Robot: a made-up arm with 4 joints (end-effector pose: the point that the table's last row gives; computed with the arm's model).
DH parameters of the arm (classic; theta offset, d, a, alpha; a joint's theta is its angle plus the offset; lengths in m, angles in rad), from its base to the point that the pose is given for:
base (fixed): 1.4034 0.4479 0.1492 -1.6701
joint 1: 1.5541 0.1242 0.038 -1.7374
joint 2: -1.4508 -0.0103 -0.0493 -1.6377
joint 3: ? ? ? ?
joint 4: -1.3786 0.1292 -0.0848 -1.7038
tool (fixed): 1.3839 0.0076 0 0
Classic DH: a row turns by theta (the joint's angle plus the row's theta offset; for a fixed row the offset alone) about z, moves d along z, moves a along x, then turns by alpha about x.
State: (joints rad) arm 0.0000 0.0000 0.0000 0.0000
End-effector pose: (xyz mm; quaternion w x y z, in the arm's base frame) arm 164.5 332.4 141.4 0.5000 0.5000 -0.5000 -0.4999
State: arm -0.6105 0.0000 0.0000 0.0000
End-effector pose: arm 171.3 477.0 315.6 0.3195 0.6641 -0.3395 -0.5845
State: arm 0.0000 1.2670 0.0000 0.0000
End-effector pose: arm 228.5 332.4 566.9 0.1070 0.6989 -0.6990 -0.1069
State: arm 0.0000 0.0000 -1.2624 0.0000
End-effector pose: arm -59.5 378.4 94.3 0.7356 0.6462 -0.2006 -0.0322
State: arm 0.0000 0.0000 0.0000 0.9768
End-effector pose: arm 237.4 317.0 112.6 0.5957 0.2009 -0.2252 -0.7443
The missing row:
joint 3: 0.0927 0.3626 -0.1242 -1.2938
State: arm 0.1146 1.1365 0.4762 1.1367
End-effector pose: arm 334.2 216.3 592.0 0.2868 0.5595 -0.3831 -0.6767
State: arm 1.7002 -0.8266 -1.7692 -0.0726
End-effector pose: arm -422.4 9.8 336.2 0.9110 -0.0519 0.1283 -0.3884
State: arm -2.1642 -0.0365 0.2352 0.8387
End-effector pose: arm 183.1 330.7 790.1 0.0857 0.6756 0.5094 -0.5261
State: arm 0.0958 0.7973 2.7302 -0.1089
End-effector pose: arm 168.3 -2.0 217.7 0.5769 0.0030 0.3176 0.7525
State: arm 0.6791 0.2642 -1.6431 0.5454
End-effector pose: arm -63.5 103.7 16.3 0.9725 0.1105 -0.1701 0.1142
